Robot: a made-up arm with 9 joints. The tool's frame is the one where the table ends. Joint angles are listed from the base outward.
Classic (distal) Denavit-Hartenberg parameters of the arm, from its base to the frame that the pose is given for. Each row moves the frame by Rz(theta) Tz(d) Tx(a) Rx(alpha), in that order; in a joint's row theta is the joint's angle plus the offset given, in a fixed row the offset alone. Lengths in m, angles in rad.
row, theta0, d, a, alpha
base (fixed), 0, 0, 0, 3.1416
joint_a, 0, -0.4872, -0.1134, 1.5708
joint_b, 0, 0.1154, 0.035, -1.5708
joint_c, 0, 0.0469, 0.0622, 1.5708
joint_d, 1.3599, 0, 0.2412, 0
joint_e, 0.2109, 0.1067, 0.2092, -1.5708
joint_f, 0, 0.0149, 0.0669, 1.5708
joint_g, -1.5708, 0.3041, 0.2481, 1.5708
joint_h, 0, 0.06, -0.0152, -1.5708
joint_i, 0, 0.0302, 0.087, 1.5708
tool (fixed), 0, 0.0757, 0, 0
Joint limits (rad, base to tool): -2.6..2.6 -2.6..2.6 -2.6..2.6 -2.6..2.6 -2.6..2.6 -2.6..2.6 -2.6..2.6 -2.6..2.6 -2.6..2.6
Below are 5 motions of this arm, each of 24 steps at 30 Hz.
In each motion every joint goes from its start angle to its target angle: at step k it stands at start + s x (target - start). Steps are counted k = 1, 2, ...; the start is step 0. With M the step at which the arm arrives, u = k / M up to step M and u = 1 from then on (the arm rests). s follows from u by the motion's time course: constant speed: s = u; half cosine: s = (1 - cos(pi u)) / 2; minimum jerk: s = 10 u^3 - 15 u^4 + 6 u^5.
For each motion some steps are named. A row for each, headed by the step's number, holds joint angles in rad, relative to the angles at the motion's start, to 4 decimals.
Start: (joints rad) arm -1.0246 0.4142 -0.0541 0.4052 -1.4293 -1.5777 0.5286 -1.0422 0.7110
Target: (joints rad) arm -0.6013 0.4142 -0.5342 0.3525 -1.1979 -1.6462 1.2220 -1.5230 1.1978
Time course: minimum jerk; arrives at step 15
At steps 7, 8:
7: 0.1853 0.0000 -0.2101 -0.0231 0.1013 -0.0300 0.3035 -0.2104 0.2131
8: 0.2380 0.0000 -0.2700 -0.0296 0.1301 -0.0385 0.3899 -0.2704 0.2737

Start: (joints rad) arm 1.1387 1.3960 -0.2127 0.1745 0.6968 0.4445 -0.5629 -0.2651 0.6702
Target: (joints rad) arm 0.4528 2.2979 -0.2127 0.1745 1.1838 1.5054 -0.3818 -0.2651 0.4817
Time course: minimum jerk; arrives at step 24
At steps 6, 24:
6: -0.0710 0.0934 0.0000 0.0000 0.0504 0.1098 0.0187 0.0000 -0.0195
24: -0.6859 0.9019 0.0000 0.0000 0.4870 1.0609 0.1811 0.0000 -0.1885

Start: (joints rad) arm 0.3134 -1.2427 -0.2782 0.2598 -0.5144 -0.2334 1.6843 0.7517 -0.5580
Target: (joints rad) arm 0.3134 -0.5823 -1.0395 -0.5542 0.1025 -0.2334 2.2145 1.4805 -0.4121
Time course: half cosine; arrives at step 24
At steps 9, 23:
9: 0.0000 0.2038 -0.2350 -0.2512 0.1904 0.0000 0.1637 0.2250 0.0450
23: 0.0000 0.6576 -0.7580 -0.8105 0.6143 0.0000 0.5279 0.7257 0.1453

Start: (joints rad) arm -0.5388 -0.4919 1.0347 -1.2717 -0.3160 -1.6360 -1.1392 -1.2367 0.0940
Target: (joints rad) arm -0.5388 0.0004 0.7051 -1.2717 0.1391 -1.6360 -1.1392 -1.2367 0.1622
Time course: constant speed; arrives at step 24
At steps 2, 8, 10, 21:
2: 0.0000 0.0410 -0.0275 0.0000 0.0379 0.0000 0.0000 0.0000 0.0057
8: 0.0000 0.1641 -0.1099 0.0000 0.1517 0.0000 0.0000 0.0000 0.0227
10: 0.0000 0.2051 -0.1373 0.0000 0.1896 0.0000 0.0000 0.0000 0.0284
21: 0.0000 0.4308 -0.2884 0.0000 0.3982 0.0000 0.0000 0.0000 0.0597

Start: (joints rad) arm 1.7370 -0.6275 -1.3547 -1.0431 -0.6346 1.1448 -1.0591 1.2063 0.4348
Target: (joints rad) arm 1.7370 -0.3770 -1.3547 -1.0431 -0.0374 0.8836 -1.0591 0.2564 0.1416
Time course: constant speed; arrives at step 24
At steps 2, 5, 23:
2: 0.0000 0.0209 0.0000 0.0000 0.0498 -0.0218 0.0000 -0.0792 -0.0244
5: 0.0000 0.0522 0.0000 0.0000 0.1244 -0.0544 0.0000 -0.1979 -0.0611
23: 0.0000 0.2401 0.0000 0.0000 0.5723 -0.2503 0.0000 -0.9103 -0.2810

